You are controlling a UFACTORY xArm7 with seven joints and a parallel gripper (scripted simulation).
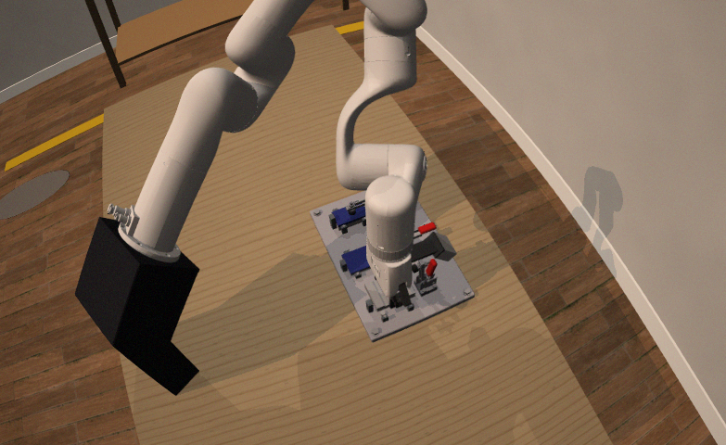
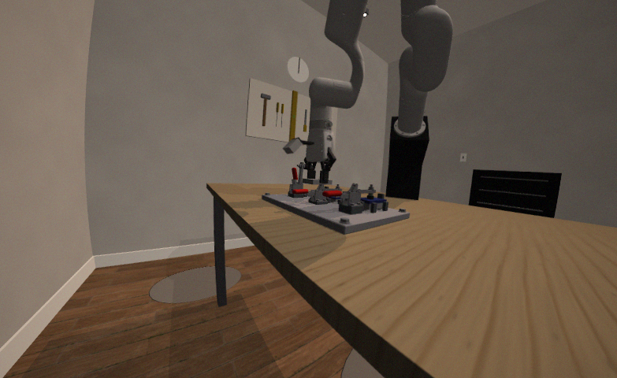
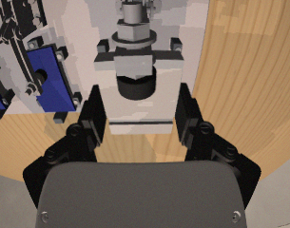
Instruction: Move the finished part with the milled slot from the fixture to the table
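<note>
Now: hand 20 mm short of the grey fixture plate, 120 mm to the right of it and 70 mm above it. Round my hand: grey finished part 10 mm behind, 10 mm below.
</note>
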